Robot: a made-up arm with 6 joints. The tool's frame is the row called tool.
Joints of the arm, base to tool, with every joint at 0 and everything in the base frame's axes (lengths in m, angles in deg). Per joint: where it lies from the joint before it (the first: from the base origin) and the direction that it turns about. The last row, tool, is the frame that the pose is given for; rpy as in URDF.
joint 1: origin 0 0 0.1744 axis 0 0 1
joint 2: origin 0 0 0 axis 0.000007 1 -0.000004
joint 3: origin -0.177 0 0.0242 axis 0.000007 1 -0.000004
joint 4: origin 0.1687 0 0.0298 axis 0.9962 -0.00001 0.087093
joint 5: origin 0 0 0 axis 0.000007 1 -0.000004
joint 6: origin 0.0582 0 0.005 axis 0.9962 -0.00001 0.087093
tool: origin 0 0 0 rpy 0 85 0
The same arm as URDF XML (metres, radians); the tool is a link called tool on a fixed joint. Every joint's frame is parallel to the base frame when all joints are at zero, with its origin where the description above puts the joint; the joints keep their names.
<robot name="arm">
<joint name="joint 1" type="continuous"><parent link="base"/><child link="link1"/><origin xyz="0 0 0.1744"/><axis xyz="0 0 1"/></joint>
<joint name="joint 2" type="continuous"><parent link="link1"/><child link="link2"/><origin xyz="0 0 0"/><axis xyz="0 1 0"/></joint>
<joint name="joint 3" type="continuous"><parent link="link2"/><child link="link3"/><origin xyz="-0.177 0 0.0242"/><axis xyz="0 1 0"/></joint>
<joint name="joint 4" type="continuous"><parent link="link3"/><child link="link4"/><origin xyz="0.1687 0 0.0298"/><axis xyz="0.9962 0 0.0871"/></joint>
<joint name="joint 5" type="continuous"><parent link="link4"/><child link="link5"/><origin xyz="0 0 0"/><axis xyz="0 1 0"/></joint>
<joint name="joint 6" type="continuous"><parent link="link5"/><child link="link6"/><origin xyz="0.0582 0 0.005"/><axis xyz="0.9962 0 0.0871"/></joint>
<joint name="tool_fixed" type="fixed"><parent link="link6"/><child link="tool"/><origin xyz="0 0 0" rpy="0 1.4835 0"/></joint>
<link name="base"/>
<link name="link1"/>
<link name="link2"/>
<link name="link3"/>
<link name="link4"/>
<link name="link5"/>
<link name="link6"/>
<link name="tool"/>
</robot>

